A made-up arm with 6 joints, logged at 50 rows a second.
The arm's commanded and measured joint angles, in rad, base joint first. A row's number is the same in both.
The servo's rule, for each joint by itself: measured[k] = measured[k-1] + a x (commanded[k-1-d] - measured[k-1]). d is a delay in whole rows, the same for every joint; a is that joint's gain. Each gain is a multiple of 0.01, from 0.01 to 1. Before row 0 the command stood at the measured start. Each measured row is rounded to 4 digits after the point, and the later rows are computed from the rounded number. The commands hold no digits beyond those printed.
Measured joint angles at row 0:
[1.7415 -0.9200 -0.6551 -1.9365 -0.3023 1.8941]
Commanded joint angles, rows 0 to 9:
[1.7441 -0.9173 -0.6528 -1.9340 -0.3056 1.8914]
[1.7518 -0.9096 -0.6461 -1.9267 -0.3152 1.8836]
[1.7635 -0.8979 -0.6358 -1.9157 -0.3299 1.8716]
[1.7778 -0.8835 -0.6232 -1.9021 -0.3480 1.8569]
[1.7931 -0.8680 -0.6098 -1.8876 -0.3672 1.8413]
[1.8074 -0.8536 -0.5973 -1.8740 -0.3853 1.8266]
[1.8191 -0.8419 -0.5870 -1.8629 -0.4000 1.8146]
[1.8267 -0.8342 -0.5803 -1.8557 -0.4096 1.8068]
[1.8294 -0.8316 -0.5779 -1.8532 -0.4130 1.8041]
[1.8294 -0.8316 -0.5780 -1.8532 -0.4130 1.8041]
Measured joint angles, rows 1 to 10:
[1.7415 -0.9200 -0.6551 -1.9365 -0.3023 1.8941]
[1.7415 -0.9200 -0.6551 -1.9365 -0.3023 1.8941]
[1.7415 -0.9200 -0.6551 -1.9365 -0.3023 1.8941]
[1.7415 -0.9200 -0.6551 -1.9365 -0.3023 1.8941]
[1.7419 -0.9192 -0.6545 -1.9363 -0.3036 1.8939]
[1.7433 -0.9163 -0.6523 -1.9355 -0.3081 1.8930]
[1.7461 -0.9108 -0.6480 -1.9339 -0.3166 1.8911]
[1.7505 -0.9026 -0.6416 -1.9314 -0.3288 1.8880]
[1.7565 -0.8922 -0.6333 -1.9279 -0.3438 1.8838]
[1.7636 -0.8806 -0.6239 -1.9236 -0.3600 1.8787]
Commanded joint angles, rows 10 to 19:
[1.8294 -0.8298 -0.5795 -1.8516 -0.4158 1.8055]
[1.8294 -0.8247 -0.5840 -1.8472 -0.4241 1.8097]
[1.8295 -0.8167 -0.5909 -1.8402 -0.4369 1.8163]
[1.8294 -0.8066 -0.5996 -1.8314 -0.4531 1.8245]
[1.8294 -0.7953 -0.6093 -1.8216 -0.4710 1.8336]
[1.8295 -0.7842 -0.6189 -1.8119 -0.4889 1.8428]
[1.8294 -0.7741 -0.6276 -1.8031 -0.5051 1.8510]
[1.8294 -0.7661 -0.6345 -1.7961 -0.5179 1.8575]
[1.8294 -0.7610 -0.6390 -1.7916 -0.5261 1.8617]
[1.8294 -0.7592 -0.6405 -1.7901 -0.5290 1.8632]
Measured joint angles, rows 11 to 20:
[1.7714 -0.8690 -0.6143 -1.9187 -0.3756 1.8729]
[1.7791 -0.8586 -0.6055 -1.9137 -0.3889 1.8670]
[1.7861 -0.8505 -0.5983 -1.9089 -0.3983 1.8613]
[1.7922 -0.8448 -0.5930 -1.9044 -0.4040 1.8562]
[1.7974 -0.8403 -0.5895 -1.9002 -0.4086 1.8516]
[1.8019 -0.8356 -0.5881 -1.8960 -0.4146 1.8478]
[1.8058 -0.8299 -0.5888 -1.8915 -0.4233 1.8450]
[1.8091 -0.8229 -0.5916 -1.8867 -0.4349 1.8432]
[1.8119 -0.8146 -0.5962 -1.8815 -0.4490 1.8423]
[1.8144 -0.8055 -0.6021 -1.8759 -0.4646 1.8423]

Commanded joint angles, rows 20 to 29:
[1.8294 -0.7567 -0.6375 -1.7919 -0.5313 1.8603]
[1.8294 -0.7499 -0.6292 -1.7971 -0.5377 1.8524]
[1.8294 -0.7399 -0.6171 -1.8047 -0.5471 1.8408]
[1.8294 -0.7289 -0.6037 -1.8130 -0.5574 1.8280]
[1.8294 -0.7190 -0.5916 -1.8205 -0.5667 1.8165]
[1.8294 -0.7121 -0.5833 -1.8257 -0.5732 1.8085]
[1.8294 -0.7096 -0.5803 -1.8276 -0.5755 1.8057]
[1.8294 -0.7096 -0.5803 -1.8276 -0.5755 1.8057]
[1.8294 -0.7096 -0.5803 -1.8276 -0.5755 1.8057]
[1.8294 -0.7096 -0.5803 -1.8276 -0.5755 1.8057]
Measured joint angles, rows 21 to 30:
[1.8165 -0.7961 -0.6087 -1.8701 -0.4804 1.8431]
[1.8183 -0.7871 -0.6154 -1.8642 -0.4950 1.8444]
[1.8199 -0.7793 -0.6215 -1.8584 -0.5071 1.8460]
[1.8212 -0.7733 -0.6264 -1.8529 -0.5156 1.8475]
[1.8223 -0.7683 -0.6293 -1.8480 -0.5217 1.8487]
[1.8233 -0.7628 -0.6293 -1.8439 -0.5279 1.8490]
[1.8242 -0.7559 -0.6261 -1.8408 -0.5354 1.8483]
[1.8249 -0.7478 -0.6203 -1.8386 -0.5440 1.8465]
[1.8255 -0.7392 -0.6128 -1.8372 -0.5529 1.8438]
[1.8260 -0.7311 -0.6051 -1.8363 -0.5608 1.8406]

